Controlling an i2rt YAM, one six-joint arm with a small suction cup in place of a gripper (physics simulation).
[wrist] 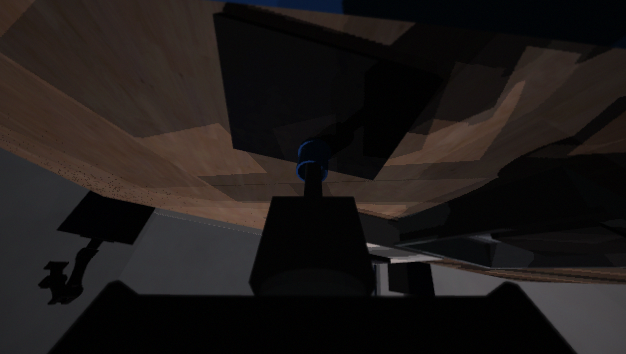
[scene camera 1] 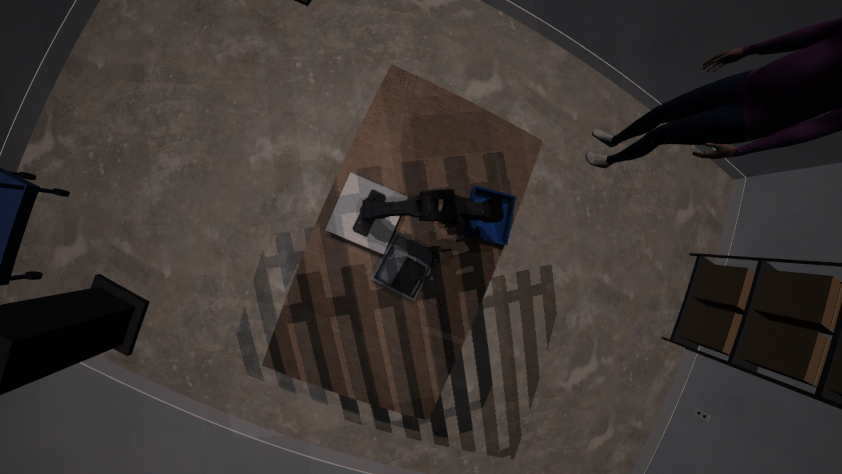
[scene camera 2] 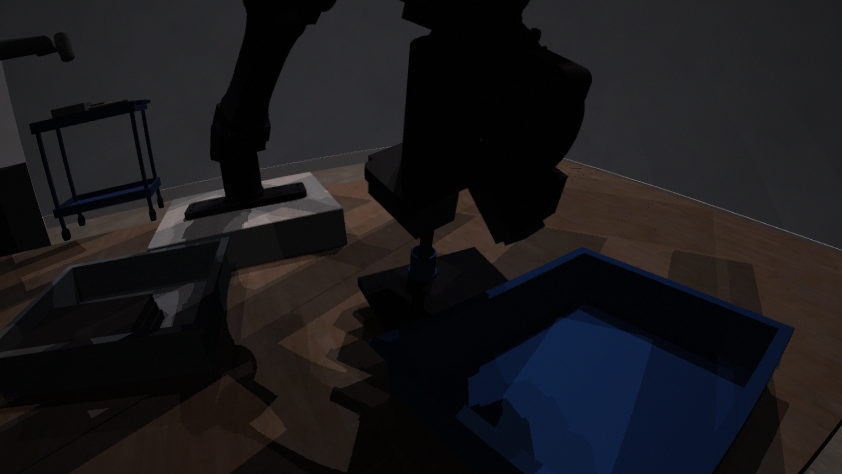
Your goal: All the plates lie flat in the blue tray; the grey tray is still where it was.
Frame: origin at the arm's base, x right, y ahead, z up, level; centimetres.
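Seen in the pictures: end effector, tool point: (wrist: 313, 149) (scene camera 2: 421, 276); arm's base, origin of the base link: (scene camera 1: 369, 212) (scene camera 2: 245, 203).
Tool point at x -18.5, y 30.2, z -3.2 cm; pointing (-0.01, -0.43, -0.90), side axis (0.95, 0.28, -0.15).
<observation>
Offsets run from my tool point to a thing's top centre. Level surfaces: height alone.
My suction cup (scene camera 2: 422, 260) (wrist: 311, 159) sits on a dark square plate {dy +3.3, dx -0.7, dz +1.1 cm} (scene camera 2: 464, 276) (wrist: 284, 88), near one of its edges. It holds the plate level a little above the wooden table {dz -2.0 cm} (scene camera 2: 648, 217), right beside the near corner of the blue tray {dy +21.3, dx -5.9, dz +3.0 cm} (scene camera 2: 588, 383) (scene camera 1: 499, 217). The blue tray's floor shows bare. The grey tray {dy -5.1, dx +33.3, dz +3.0 cm} (scene camera 2: 146, 268) (scene camera 1: 383, 281) stands to the left, with dark shapes inside that I cannot make out. In the overhead view the arm (scene camera 1: 435, 206) hides the cup and the plate.
The arm's pale base block (scene camera 2: 282, 221) (scene camera 1: 347, 214) stands behind the grey tray. Off the table are a blue cart (scene camera 2: 87, 112), a black cabinet (scene camera 1: 58, 330), a shelf rack (scene camera 1: 765, 261) with boxes, and a person (scene camera 1: 765, 94) at the far side.
</observation>
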